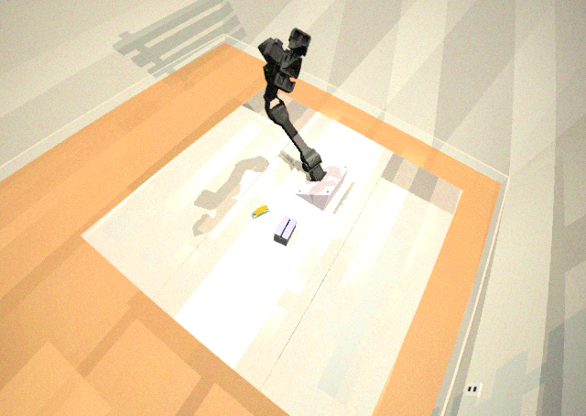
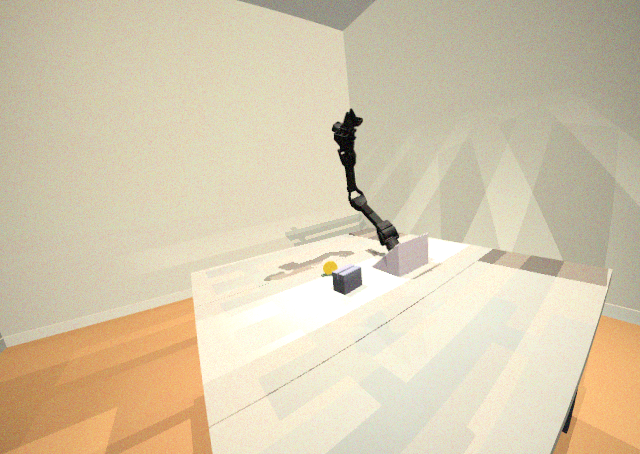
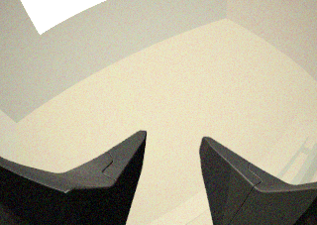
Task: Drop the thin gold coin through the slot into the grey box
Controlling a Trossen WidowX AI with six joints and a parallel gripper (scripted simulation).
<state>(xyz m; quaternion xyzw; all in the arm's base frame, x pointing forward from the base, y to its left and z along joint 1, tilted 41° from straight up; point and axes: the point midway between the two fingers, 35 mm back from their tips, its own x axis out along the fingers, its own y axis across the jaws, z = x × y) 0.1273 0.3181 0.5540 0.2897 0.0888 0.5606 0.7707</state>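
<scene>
Right now my gripper tip is 16 cm short of the gold coin, 2 cm to the left of it and 67 cm above it.
</scene>
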